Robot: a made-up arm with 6 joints.
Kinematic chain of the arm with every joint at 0, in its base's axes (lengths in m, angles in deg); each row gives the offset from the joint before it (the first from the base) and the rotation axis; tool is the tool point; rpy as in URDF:
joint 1: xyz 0 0 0.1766 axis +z
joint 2: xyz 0 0 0 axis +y
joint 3: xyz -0.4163 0 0.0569 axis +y
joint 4: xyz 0.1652 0 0.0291 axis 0.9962 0 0.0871
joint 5: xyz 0 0 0 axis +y
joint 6: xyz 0.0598 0 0.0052 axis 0.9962 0 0.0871
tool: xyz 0 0 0 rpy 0 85 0
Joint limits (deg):
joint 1: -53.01..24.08
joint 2: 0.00..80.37
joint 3: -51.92..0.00
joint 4: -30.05..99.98
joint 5: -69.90..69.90
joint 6: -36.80..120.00
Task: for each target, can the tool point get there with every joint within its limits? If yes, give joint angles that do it. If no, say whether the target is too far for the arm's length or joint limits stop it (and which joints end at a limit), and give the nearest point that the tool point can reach.
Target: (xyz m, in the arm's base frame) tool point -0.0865 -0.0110 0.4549
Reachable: yes | joints 17.53 39.44 -35.50 17.81 57.89 84.90
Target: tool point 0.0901 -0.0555 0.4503
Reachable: yes | joints -23.65 72.61 -19.83 35.59 -24.84 27.96
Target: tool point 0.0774 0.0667 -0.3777
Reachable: no: joint limits stop it (at a limit: joint 1, joint 2, joint 3, joint 5) | nearest point -0.1289 0.1855 0.2089 | short by 0.633 m
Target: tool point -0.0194 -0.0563 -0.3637
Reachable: no: joint limits stop it (at a limit: joint 1, joint 2, joint 3, joint 5) | nearest point -0.2045 -0.0956 0.2084 | short by 0.603 m
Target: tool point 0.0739 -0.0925 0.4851
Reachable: yes | joints -42.24 71.45 -27.67 35.35 -32.77 41.47
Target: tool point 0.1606 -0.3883 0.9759
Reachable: no: too far | nearest point 0.1029 -0.1559 0.5858 | short by 0.458 m
